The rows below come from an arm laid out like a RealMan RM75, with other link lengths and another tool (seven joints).
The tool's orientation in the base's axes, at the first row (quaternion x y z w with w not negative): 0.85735, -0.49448, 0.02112, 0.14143
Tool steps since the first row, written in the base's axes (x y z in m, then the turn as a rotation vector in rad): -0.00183, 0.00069, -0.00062, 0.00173, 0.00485, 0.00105; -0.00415, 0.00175, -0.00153, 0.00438, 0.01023, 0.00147; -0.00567, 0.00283, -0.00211, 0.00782, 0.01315, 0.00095; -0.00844, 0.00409, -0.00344, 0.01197, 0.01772, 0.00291; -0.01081, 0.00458, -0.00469, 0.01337, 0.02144, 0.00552; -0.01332, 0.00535, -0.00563, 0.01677, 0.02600, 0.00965; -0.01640, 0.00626, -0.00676, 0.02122, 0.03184, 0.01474; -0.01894, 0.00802, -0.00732, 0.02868, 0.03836, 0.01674
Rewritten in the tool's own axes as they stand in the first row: -0.00162, 0.00110, 0.00060, -0.00302, -0.00353, -0.00246; -0.00386, 0.00238, 0.00144, -0.00612, -0.00823, -0.00456; -0.00565, 0.00304, 0.00187, -0.00691, -0.01266, -0.00519; -0.00835, 0.00452, 0.00310, -0.00830, -0.01792, -0.00870; -0.01020, 0.00603, 0.00441, -0.01026, -0.02029, -0.01233; -0.01229, 0.00761, 0.00537, -0.01164, -0.02443, -0.01784; -0.01483, 0.00956, 0.00653, -0.01339, -0.02985, -0.02472; -0.01770, 0.01077, 0.00687, -0.01472, -0.03885, -0.02913
